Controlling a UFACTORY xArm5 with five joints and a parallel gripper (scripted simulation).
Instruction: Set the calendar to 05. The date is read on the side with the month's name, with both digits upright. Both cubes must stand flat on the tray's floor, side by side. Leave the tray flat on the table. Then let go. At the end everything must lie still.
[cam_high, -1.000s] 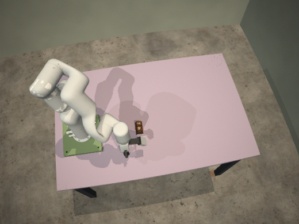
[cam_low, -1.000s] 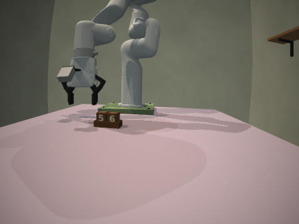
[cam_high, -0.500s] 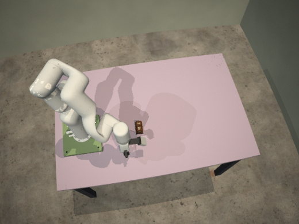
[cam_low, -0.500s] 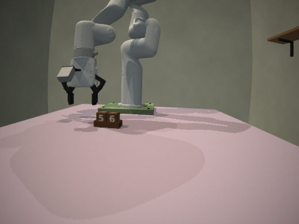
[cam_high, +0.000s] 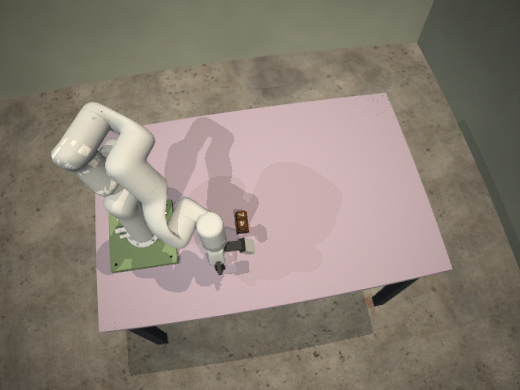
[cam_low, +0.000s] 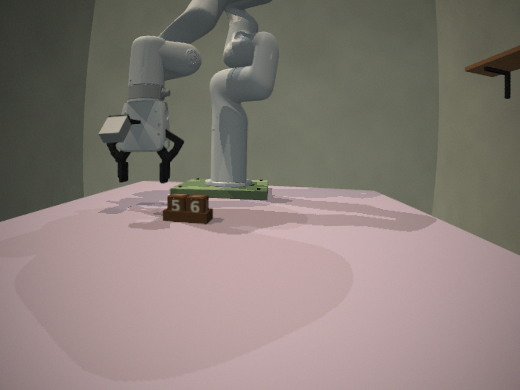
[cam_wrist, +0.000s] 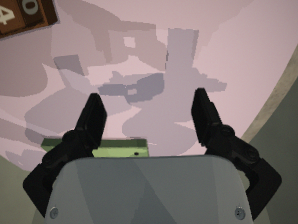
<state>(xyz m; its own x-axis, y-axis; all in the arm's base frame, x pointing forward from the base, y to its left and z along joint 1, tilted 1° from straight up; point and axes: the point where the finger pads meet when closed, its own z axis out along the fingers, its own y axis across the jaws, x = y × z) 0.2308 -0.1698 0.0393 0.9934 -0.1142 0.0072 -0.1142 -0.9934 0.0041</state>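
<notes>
Right now my hand is 110 mm short of the cube, 90 mm to the right of it and 30 mm above it. Round my hand: brown calendar tray: 110 mm ahead, 110 mm to the left, 50 mm below.
</notes>
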